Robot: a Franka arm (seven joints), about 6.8 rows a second.
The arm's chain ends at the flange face. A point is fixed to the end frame.
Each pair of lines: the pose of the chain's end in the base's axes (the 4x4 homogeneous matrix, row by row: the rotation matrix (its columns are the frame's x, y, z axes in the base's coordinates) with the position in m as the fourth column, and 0 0 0 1 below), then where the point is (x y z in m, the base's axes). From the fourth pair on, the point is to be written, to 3 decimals.
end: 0.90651 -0.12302 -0.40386 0.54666; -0.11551 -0.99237 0.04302 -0.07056; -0.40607 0.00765 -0.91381 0.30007; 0 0 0 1
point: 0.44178 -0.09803 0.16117
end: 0.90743 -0.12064 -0.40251 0.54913; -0.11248 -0.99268 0.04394 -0.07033; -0.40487 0.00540 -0.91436 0.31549; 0 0 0 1
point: 0.44454 -0.09776 0.17637
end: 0.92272 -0.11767 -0.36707 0.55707; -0.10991 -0.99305 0.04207 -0.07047; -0.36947 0.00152 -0.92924 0.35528; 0 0 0 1
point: 0.45801 -0.09832 0.21225
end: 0.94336 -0.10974 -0.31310 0.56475; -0.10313 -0.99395 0.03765 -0.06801; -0.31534 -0.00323 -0.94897 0.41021; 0 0 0 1
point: 0.474 -0.097 0.262
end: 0.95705 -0.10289 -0.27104 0.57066; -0.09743 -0.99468 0.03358 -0.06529; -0.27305 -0.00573 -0.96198 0.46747; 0 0 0 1
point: 0.487 -0.095 0.315
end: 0.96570 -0.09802 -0.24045 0.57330; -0.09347 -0.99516 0.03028 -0.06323; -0.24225 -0.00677 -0.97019 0.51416; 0 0 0 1
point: 0.495 -0.094 0.359
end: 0.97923 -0.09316 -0.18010 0.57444; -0.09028 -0.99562 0.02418 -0.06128; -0.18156 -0.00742 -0.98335 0.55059; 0 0 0 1
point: 0.506 -0.093 0.391
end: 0.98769 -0.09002 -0.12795 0.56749; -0.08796 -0.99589 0.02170 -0.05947; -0.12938 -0.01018 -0.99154 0.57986; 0 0 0 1
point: 0.507 -0.092 0.417
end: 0.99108 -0.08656 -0.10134 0.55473; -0.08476 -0.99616 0.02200 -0.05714; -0.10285 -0.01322 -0.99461 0.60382; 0 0 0 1
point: 0.499 -0.089 0.440
